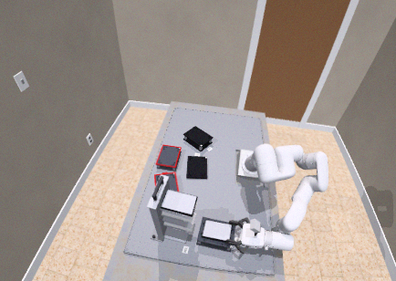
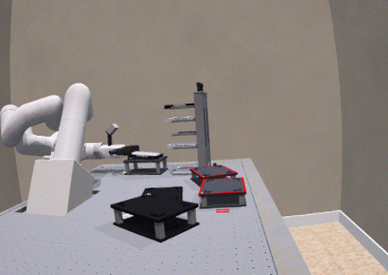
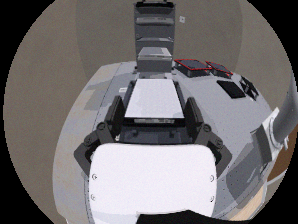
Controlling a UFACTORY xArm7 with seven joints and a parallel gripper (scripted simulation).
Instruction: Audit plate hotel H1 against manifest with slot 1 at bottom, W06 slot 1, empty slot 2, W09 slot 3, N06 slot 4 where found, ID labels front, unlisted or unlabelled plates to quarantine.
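Right now my hand is 50 mm short of the grey plate, 20 mm above it and 10 mm to the left of it. Round my hand: plate hotel H1 (300 mm ahead, 80 mm to the right, 60 mm above); then pale plate (220 mm ahead, 120 mm above, 60 mm to the right).
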